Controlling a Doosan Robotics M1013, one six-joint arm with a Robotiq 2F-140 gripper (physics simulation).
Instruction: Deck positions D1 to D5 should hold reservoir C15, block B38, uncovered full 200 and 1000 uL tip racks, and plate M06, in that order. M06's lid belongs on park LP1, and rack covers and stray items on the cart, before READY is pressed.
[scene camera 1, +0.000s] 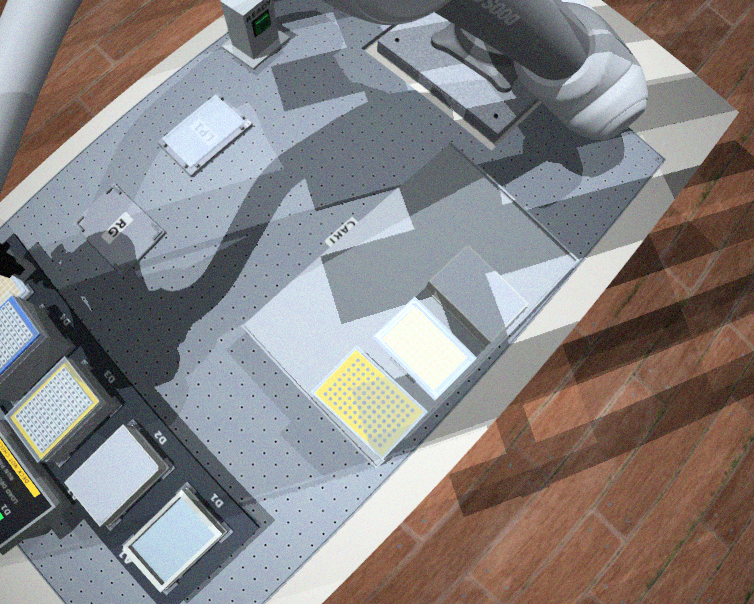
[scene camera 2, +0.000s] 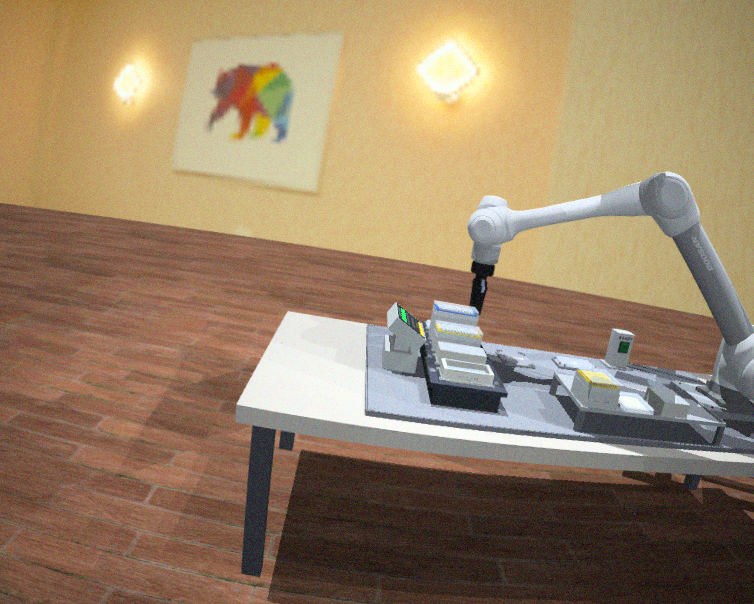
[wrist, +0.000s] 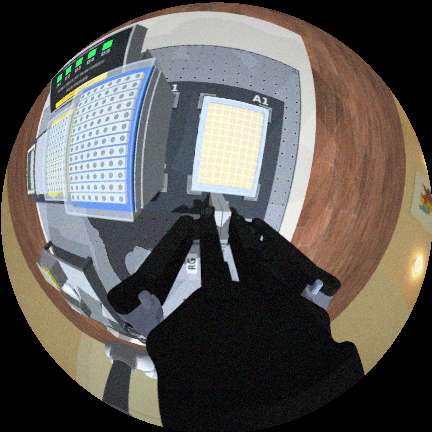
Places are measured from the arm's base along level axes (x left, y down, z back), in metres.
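Where they show: gripper, fingertip midpoint: (scene camera 1: 27, 272) (wrist: 214, 201); arm's base, link origin: (scene camera 2: 726, 400).
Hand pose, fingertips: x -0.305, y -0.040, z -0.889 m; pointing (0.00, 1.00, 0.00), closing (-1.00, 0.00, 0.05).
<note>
Things, the pixels of their top centre, and the offset from my fingertips. "spot": a spot on its surface instead.
- pale blue reservoir, top centre: (scene camera 1: 170, 541) (scene camera 2: 467, 366) dx +0.477, dy -0.032, dz -0.123 m
- white block, top centre: (scene camera 1: 110, 475) (wrist: 39, 163) (scene camera 2: 462, 348) dx +0.353, dy -0.042, dz -0.112 m
- yellow-rimmed tip rack, top centre: (scene camera 1: 50, 409) (wrist: 51, 155) (scene camera 2: 459, 327) dx +0.230, dy -0.071, dz -0.101 m
- blue-rimmed tip rack, top centre: (wrist: 88, 137) (scene camera 2: 456, 306) dx +0.106, dy -0.104, dz -0.090 m
- cream-welled plate, top centre: (wrist: 232, 144) dx -0.017, dy -0.015, dz -0.078 m
- translucent lid-like piece, top centre: (scene camera 1: 202, 129) (scene camera 2: 575, 361) dx +0.027, dy +0.040, dz +0.387 m
- READY box, top centre: (scene camera 2: 623, 331) dx -0.050, dy -0.072, dz +0.596 m
- yellow tip rack, top centre: (scene camera 1: 369, 402) (scene camera 2: 599, 375) (wrist: 46, 276) dx +0.561, dy -0.073, dz +0.205 m
- cream plate, top centre: (scene camera 1: 425, 347) (scene camera 2: 632, 400) (wrist: 66, 289) dx +0.570, dy -0.019, dz +0.322 m
- grey box, top centre: (scene camera 1: 479, 292) (scene camera 2: 668, 395) (wrist: 75, 308) dx +0.582, dy -0.044, dz +0.430 m
- RG pad, top centre: (scene camera 1: 116, 226) (wrist: 191, 265) (scene camera 2: 515, 356) dx +0.039, dy +0.044, dz +0.158 m
- display, surface spot: (scene camera 1: 18, 484) spot: dx +0.260, dy -0.055, dz -0.220 m
My gripper (scene camera 2: 477, 307) (wrist: 214, 201) is shut and empty, above the deck beside D5. The pale blue reservoir (scene camera 1: 178, 539) (scene camera 2: 465, 372) sits at D1 and the white block (scene camera 1: 116, 475) (scene camera 2: 461, 352) at D2. The yellow-rimmed tip rack (scene camera 1: 55, 408) (wrist: 58, 155) is at D3, the blue-rimmed tip rack (scene camera 1: 12, 333) (wrist: 102, 145) at D4. A clear outline shows around the blue rack's top. The cream-welled plate (wrist: 231, 147) sits at D5. A translucent lid-like piece (scene camera 1: 206, 135) lies on LP1, whose label shows faintly through. The READY box (scene camera 1: 251, 28) (scene camera 2: 621, 347) has a green button.
On the cart (scene camera 1: 283, 327) stand a yellow tip rack (scene camera 1: 370, 402) (scene camera 2: 596, 386), a cream plate (scene camera 1: 424, 349) and a grey box (scene camera 1: 481, 292). The RG pad (scene camera 1: 141, 229) lies near the deck. The display (scene camera 1: 18, 484) (wrist: 90, 70) shows green squares and a yellow banner.
</note>
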